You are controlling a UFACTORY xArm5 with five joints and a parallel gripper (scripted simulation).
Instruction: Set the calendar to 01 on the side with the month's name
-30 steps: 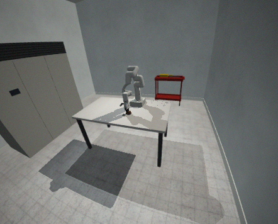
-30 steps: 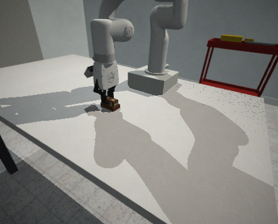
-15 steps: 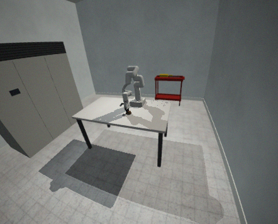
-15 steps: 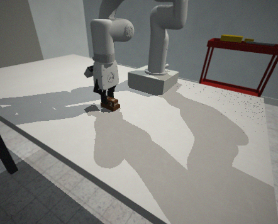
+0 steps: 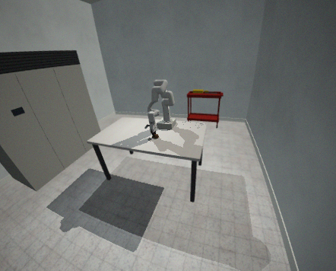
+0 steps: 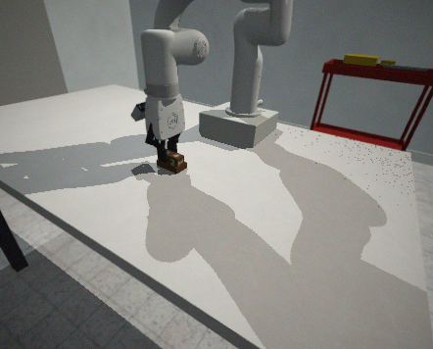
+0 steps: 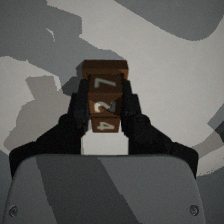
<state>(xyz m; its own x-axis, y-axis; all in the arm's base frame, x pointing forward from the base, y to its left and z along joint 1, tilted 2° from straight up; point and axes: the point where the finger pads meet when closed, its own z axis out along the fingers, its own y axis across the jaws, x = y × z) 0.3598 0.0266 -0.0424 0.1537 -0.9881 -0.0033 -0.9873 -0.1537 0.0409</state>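
Now: the calendar tray 30 mm below my hand and 10 mm to the left of it.
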